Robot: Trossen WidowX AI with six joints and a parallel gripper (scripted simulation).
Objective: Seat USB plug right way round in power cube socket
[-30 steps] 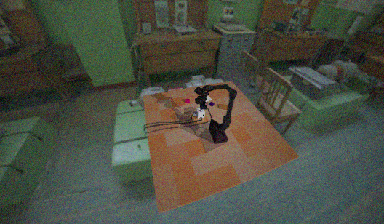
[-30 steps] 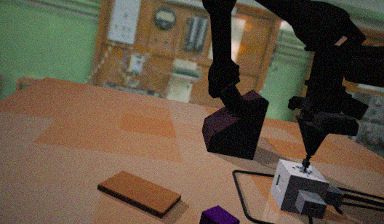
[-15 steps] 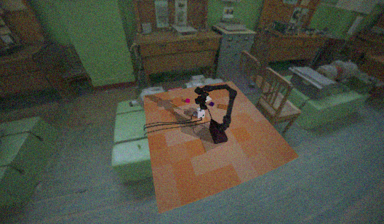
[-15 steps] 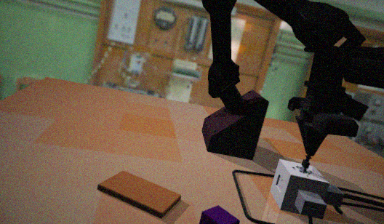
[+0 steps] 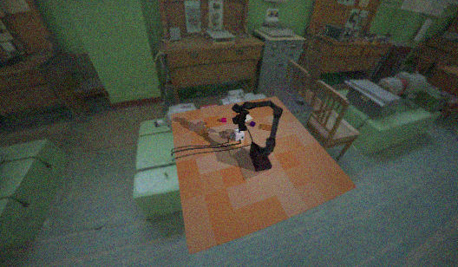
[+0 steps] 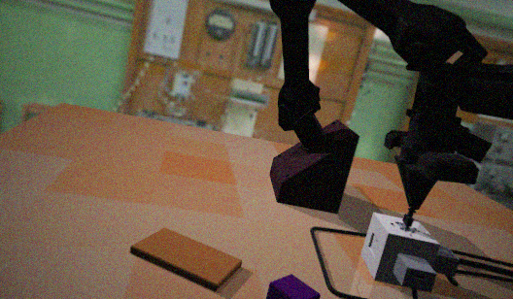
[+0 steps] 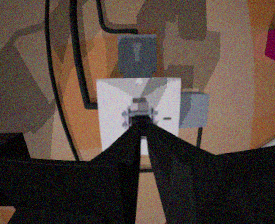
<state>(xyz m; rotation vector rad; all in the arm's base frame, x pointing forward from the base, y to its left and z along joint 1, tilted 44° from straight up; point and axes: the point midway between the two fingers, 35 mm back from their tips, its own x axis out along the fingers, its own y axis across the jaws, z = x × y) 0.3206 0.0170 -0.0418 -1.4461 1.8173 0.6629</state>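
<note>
Now: the usb plug 20 mm below my gripper tip. From my gripper tip the other things lie so: purple block 200 mm to the right, 110 mm ahead, 90 mm below; then USB socket 40 mm below; then magenta block 270 mm ahead, 90 mm below, 50 mm to the left.
</note>
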